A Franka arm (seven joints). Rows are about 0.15 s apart.
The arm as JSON. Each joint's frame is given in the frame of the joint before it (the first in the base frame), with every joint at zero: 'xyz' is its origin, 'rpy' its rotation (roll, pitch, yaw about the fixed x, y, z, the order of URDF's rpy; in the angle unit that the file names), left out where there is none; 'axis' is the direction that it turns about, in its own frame. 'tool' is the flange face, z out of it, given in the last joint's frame.
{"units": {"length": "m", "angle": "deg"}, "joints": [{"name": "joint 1", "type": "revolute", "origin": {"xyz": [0.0, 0.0, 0.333]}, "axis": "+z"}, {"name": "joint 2", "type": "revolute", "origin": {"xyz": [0.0, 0.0, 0.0], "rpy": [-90.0, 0.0, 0.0]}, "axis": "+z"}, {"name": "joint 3", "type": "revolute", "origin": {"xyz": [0.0, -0.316, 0.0], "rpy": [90.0, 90.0, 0.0]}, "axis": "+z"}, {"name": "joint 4", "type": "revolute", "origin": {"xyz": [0.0, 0.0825, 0.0], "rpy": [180.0, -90.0, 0.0]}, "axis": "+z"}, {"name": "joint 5", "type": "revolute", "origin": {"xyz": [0.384, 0.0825, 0.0], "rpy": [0.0, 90.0, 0.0]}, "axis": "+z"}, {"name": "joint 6", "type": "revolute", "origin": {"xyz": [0.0, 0.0, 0.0], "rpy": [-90.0, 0.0, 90.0]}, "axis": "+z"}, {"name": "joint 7", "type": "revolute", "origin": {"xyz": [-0.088, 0.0, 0.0], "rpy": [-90.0, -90.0, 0.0]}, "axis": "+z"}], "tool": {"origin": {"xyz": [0.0, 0.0, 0.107], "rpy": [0.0, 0.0, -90.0]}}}
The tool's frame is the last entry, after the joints.
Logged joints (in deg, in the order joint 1, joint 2, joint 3, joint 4, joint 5, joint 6, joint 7), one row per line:
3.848, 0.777, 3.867, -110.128, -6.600, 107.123, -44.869
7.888, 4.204, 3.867, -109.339, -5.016, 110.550, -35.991
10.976, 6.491, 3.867, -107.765, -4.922, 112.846, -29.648
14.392, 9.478, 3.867, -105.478, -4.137, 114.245, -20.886
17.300, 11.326, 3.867, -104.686, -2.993, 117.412, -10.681
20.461, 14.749, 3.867, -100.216, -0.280, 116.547, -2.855
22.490, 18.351, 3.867, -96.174, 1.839, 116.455, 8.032
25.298, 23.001, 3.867, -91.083, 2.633, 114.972, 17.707
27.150, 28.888, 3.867, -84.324, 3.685, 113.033, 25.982
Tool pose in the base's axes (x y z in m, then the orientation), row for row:
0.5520, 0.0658, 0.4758, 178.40, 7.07, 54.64
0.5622, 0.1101, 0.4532, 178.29, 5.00, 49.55
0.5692, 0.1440, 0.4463, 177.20, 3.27, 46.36
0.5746, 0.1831, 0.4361, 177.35, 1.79, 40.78
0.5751, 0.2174, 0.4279, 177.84, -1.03, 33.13
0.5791, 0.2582, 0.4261, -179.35, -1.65, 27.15
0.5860, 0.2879, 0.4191, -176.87, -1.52, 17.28
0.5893, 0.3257, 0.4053, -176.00, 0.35, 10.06
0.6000, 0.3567, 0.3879, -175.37, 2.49, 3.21
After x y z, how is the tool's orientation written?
As angles about the fixed x, y, z axes (roll, pitch, yaw), in degrees.
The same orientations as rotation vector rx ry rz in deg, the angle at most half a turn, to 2 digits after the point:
155.53, 80.51, -8.49
159.99, 73.97, -5.88
161.85, 69.44, -2.93
165.78, 61.69, -1.16
170.82, 50.78, 2.49
-173.96, -42.02, -2.27
-174.66, -26.60, -1.59
-175.37, -15.42, 1.07
-175.33, -4.76, 4.01

